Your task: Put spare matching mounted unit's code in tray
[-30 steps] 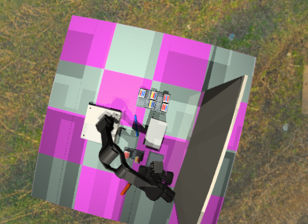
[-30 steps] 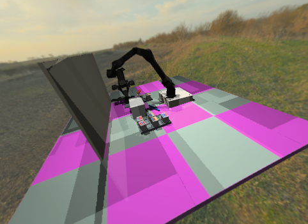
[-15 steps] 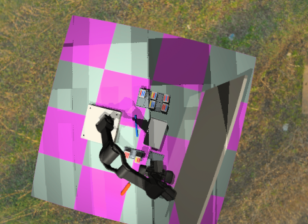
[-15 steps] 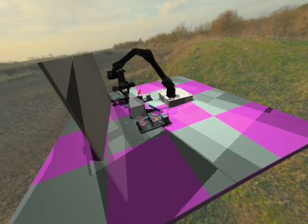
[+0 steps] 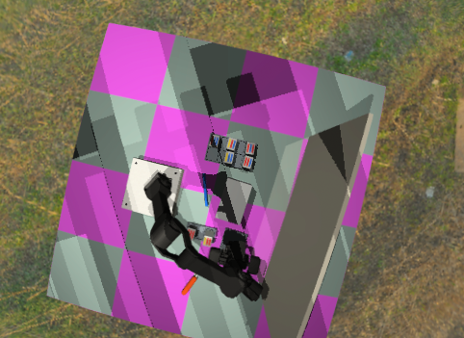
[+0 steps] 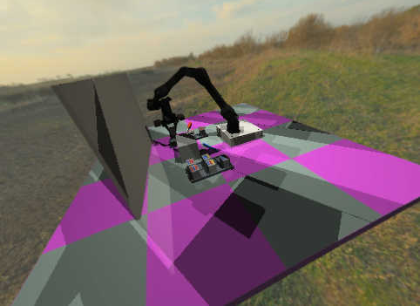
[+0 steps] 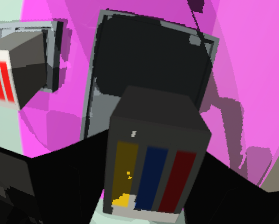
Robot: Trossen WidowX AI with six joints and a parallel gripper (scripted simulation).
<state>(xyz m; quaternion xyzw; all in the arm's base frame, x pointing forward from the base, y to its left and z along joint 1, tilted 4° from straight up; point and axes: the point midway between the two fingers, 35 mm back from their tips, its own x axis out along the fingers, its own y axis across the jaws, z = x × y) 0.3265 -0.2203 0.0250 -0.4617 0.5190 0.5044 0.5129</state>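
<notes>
The dark tray lies 70 mm below my gripper tip, 10 mm to the left of it and 10 mm behind it. Round my gripper tip: blue pen (220 mm to the left, 160 mm behind, 70 mm below); then mounted unit (210 mm to the left, 30 mm behind, 20 mm below); then grey spare block (20 mm above).
</notes>
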